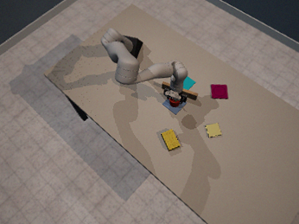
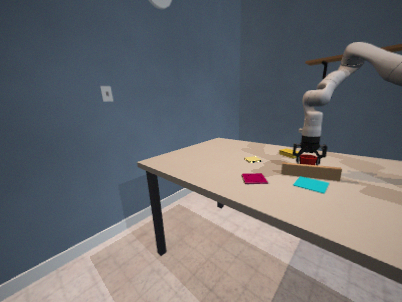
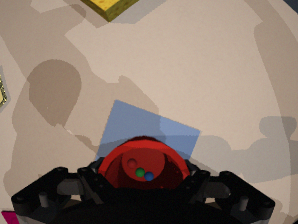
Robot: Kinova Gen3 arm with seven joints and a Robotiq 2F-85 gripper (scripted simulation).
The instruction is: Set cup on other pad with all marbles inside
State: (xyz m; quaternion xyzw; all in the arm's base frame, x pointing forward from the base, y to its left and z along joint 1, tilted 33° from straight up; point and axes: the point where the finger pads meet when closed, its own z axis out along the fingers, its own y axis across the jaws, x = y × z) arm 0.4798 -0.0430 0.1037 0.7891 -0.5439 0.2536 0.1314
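The red cup lies 20 mm below my hand. From my hand the other things lie so: wooden rail (20 mm behind, 80 mm to the left, 20 mm below); teal pad (50 mm behind, 160 mm to the left, 50 mm below); blue pad (50 mm below).
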